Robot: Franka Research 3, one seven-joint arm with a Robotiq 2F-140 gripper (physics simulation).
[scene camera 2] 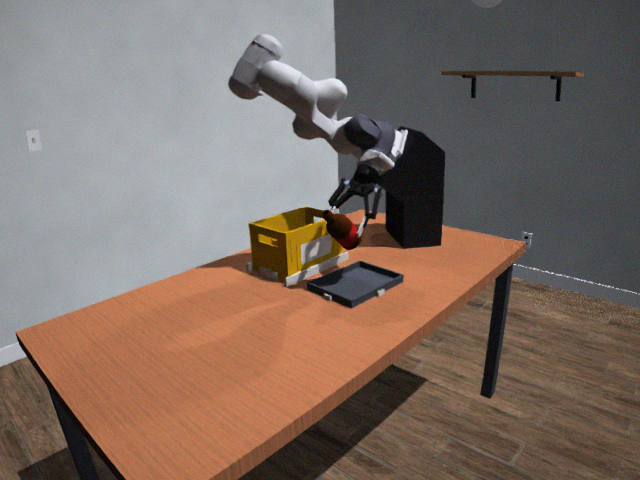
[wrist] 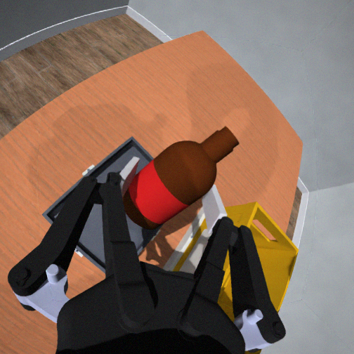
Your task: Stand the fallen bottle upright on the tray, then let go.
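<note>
The brown bottle (scene camera 2: 338,225) (wrist: 185,167) with a red label is held tilted in the air, its neck up and to the left in the scene view, its base lower at the right. My gripper (scene camera 2: 347,219) (wrist: 171,179) is shut on the bottle, with its pale finger pads on opposite sides of the body. The dark grey tray (scene camera 2: 356,282) (wrist: 125,157) lies flat on the table, lower than the bottle. In the wrist view the bottle's base and my left finger cover part of it. No contact between bottle and tray shows in the scene view.
A yellow crate (scene camera 2: 268,253) (wrist: 272,270) stands beside the tray, close to the bottle and my right finger in the wrist view. The wooden table (scene camera 2: 180,351) (wrist: 100,135) carries both. The black robot mount (scene camera 2: 418,196) stands at its far end. A wall shelf (scene camera 2: 511,73) hangs behind.
</note>
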